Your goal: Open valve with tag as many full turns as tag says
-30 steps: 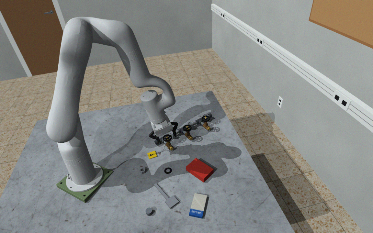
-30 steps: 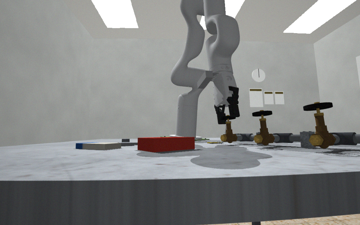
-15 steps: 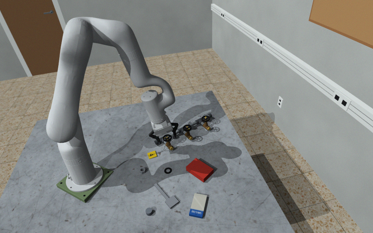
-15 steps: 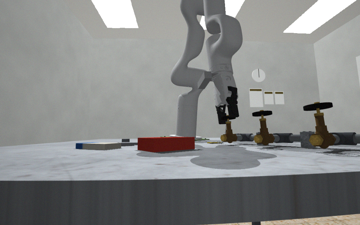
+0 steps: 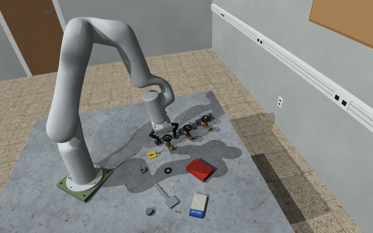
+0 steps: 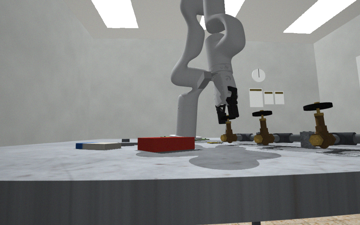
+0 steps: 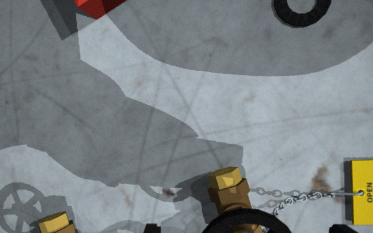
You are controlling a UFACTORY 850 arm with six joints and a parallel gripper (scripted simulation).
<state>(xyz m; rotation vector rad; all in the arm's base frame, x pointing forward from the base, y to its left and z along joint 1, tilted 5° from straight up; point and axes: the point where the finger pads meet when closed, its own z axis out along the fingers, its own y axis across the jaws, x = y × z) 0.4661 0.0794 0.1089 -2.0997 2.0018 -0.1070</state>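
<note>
Now: hand 9 cm past the yellow tag, 9 cm above it and 2 cm to the left of it. Round my hand: black washer (16 cm to the right, 9 cm below, 3 cm behind); then red block (21 cm to the right, 13 cm ahead, 7 cm below); then grey nut (17 cm behind, 12 cm to the right, 8 cm below).
</note>
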